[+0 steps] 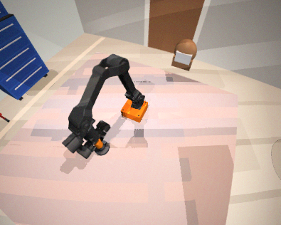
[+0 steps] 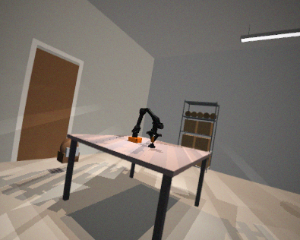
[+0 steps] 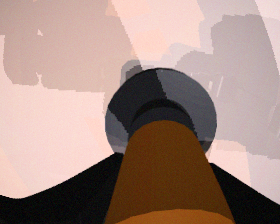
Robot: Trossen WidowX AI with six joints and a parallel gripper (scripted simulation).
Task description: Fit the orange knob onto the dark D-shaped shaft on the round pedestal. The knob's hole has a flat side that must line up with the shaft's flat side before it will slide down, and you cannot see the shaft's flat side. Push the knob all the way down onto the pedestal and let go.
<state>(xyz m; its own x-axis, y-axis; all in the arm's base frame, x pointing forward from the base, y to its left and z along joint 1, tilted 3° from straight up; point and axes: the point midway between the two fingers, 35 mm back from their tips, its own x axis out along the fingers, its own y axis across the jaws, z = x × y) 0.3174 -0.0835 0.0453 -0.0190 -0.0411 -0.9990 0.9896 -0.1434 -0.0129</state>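
The orange knob is 2 cm above my gripper tip. Round my gripper tip: round pedestal 4 cm below.
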